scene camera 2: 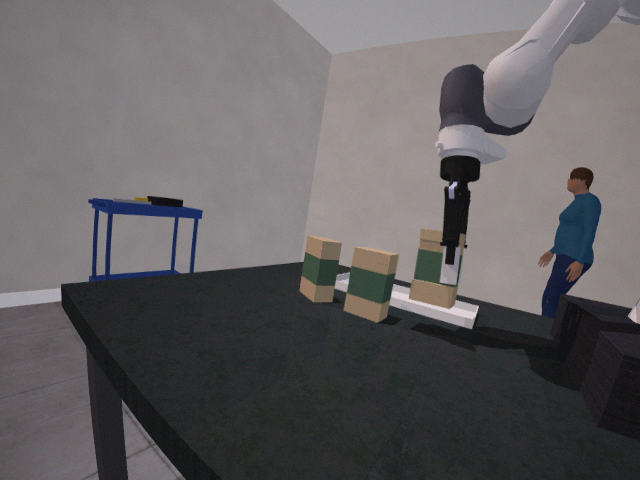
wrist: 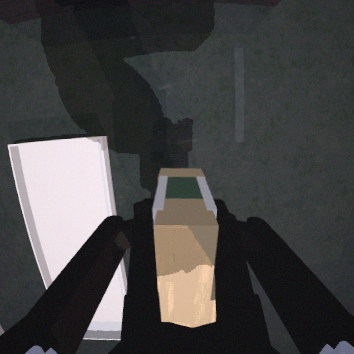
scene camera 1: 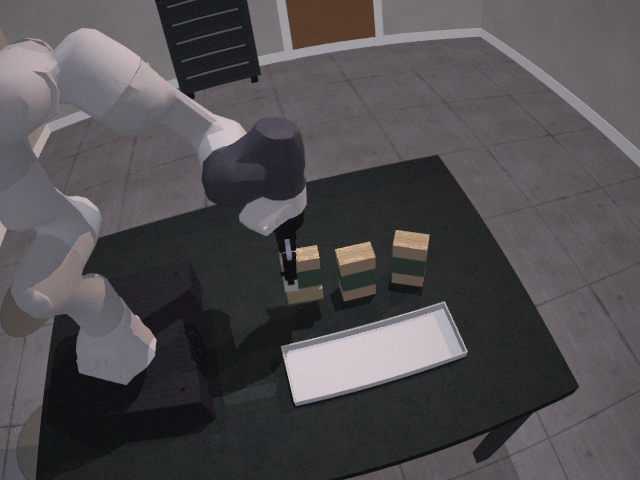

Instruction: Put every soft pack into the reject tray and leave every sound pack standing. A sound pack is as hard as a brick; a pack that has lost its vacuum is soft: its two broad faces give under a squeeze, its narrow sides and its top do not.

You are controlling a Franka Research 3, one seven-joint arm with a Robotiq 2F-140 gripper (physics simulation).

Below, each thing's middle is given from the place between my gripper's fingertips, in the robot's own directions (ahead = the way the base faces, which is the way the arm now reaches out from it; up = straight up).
Right now the white reject tray (scene camera 1: 320,368) is 170 mm ahead of my hand, 150 mm to the right of it and 100 mm below it.
